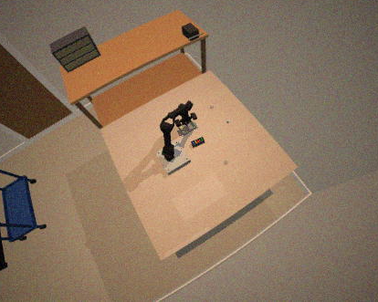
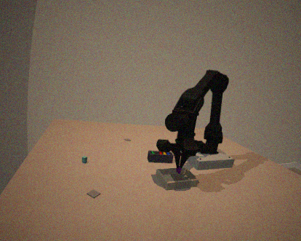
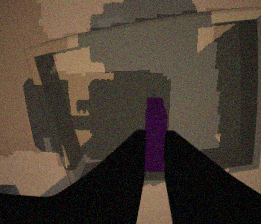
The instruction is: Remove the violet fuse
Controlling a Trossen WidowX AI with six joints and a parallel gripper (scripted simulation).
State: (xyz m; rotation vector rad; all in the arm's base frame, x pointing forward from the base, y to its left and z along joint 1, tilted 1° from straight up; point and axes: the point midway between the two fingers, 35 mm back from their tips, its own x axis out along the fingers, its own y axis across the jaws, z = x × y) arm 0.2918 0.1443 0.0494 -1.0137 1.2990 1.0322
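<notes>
My gripper tip is 50 mm above the square tray. The rest, counted from my gripper tip: teal cube: 320 mm ahead, 200 mm to the right, 40 mm below.
</notes>
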